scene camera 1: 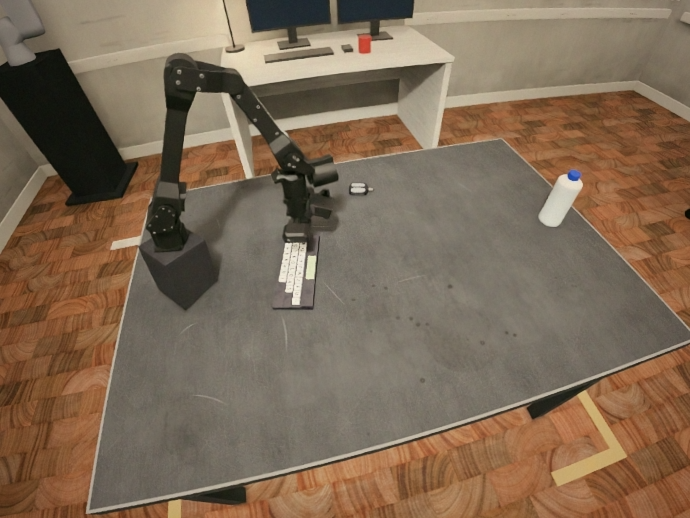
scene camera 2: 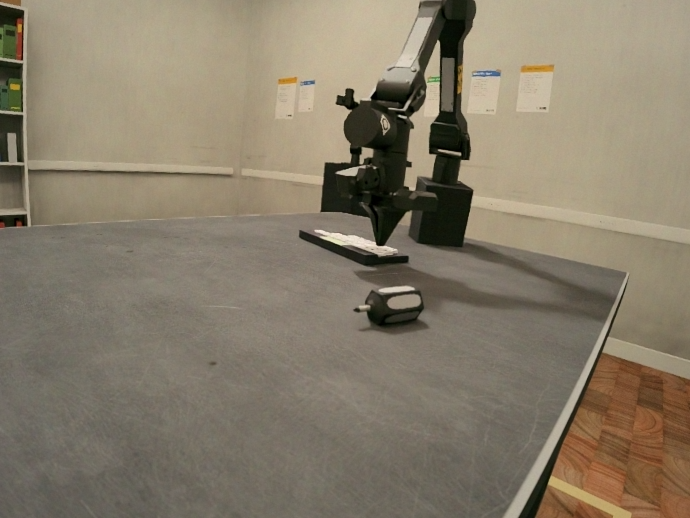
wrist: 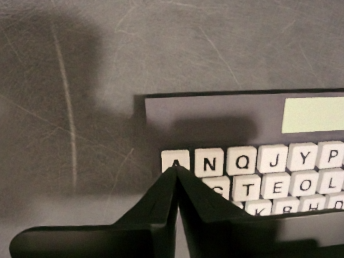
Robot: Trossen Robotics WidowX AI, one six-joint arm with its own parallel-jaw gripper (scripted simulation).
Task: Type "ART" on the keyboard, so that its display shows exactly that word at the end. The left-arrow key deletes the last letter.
Labels:
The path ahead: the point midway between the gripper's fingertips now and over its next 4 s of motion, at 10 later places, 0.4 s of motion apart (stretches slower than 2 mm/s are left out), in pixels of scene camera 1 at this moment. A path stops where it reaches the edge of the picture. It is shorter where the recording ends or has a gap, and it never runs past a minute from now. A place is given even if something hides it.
The gripper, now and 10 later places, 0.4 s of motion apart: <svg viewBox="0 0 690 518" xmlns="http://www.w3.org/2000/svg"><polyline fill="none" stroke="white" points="303,236 304,239 304,239 303,231 291,244 284,254 285,258 285,260 286,260 285,253 292,244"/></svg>

